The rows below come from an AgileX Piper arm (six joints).
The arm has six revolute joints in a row. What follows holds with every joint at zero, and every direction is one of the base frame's.
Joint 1 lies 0.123 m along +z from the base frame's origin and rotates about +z.
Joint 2 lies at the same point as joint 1 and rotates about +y.
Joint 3 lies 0.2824 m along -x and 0.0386 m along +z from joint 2 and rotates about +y.
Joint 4 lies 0.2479 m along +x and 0.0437 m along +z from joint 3 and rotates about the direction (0.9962, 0, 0.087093).
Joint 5 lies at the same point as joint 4 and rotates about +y.
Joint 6 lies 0.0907 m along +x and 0.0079 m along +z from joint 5 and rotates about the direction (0.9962, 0, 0.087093).
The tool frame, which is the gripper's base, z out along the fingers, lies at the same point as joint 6; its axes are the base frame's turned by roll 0, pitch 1.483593 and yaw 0 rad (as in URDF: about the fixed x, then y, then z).
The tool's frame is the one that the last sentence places.
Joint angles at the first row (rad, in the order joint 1, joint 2, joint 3, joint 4, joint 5, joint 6):
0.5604 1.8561 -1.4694 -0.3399 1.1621 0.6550
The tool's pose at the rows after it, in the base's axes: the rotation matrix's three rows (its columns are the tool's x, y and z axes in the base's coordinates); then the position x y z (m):
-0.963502 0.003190 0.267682; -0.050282 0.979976 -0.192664; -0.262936 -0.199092 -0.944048; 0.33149 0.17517 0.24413
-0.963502 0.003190 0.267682; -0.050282 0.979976 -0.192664; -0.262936 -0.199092 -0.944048; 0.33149 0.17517 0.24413
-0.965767 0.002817 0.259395; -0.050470 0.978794 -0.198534; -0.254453 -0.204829 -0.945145; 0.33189 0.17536 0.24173
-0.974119 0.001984 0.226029; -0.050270 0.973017 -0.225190; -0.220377 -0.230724 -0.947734; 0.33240 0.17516 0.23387
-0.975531 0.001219 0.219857; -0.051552 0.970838 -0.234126; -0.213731 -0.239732 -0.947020; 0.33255 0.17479 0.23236
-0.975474 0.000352 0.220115; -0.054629 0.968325 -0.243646; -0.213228 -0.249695 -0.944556; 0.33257 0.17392 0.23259
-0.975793 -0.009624 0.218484; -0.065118 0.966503 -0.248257; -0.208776 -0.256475 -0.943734; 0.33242 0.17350 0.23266
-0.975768 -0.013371 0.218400; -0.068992 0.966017 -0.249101; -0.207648 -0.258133 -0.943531; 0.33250 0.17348 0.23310
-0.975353 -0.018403 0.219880; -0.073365 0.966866 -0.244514; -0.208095 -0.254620 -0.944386; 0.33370 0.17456 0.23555
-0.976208 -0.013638 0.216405; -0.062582 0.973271 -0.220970; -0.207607 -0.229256 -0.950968; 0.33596 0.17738 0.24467
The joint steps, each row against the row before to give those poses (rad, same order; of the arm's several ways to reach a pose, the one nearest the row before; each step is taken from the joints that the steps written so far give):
0.0000 0.0000 0.0000 0.0005 0.0000 0.0000
0.0000 0.0000 0.0000 0.0000 0.0000 0.0000
0.0000 0.0066 -0.0003 0.0000 0.0043 0.0000
0.0000 0.0208 0.0000 -0.0021 0.0232 0.0000
0.0000 0.0043 0.0000 -0.0040 0.0064 0.0000
0.0000 0.0000 0.0000 -0.0086 0.0058 0.0000
0.0000 0.0000 0.0000 -0.0029 0.0041 -0.0102
0.0000 0.0000 -0.0017 -0.0004 0.0022 -0.0044
0.0000 0.0022 -0.0137 0.0045 0.0067 -0.0095
-0.0022 0.0017 -0.0420 0.0279 0.0257 -0.0137

